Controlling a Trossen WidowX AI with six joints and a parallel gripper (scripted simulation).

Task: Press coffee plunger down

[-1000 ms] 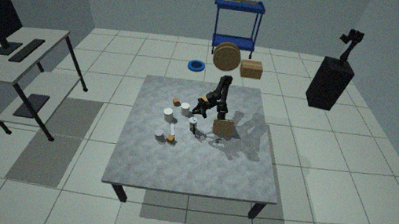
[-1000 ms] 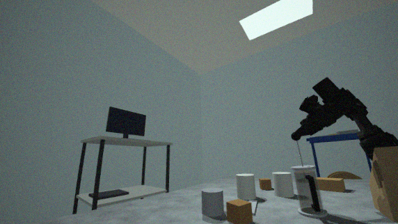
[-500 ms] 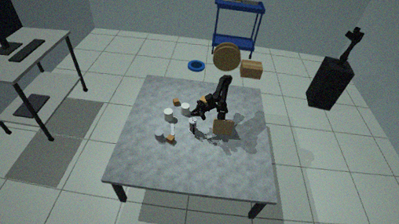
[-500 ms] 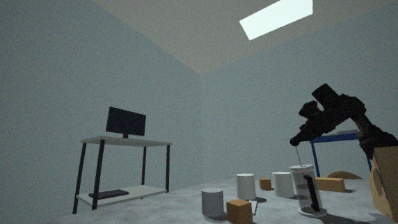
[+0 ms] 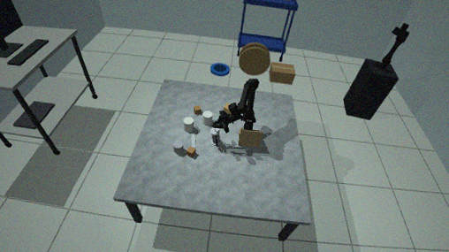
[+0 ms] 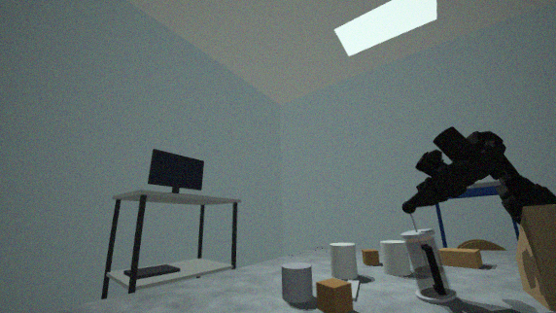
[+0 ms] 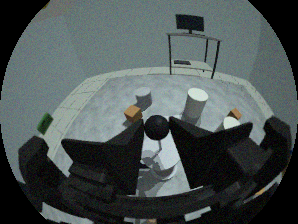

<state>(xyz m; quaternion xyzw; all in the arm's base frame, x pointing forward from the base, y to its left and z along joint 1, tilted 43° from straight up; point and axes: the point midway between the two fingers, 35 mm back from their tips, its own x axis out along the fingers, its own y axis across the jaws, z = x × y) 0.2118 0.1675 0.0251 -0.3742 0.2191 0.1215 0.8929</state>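
Right now the coffee press is 20 mm behind my gripper tip and 100 mm below it.
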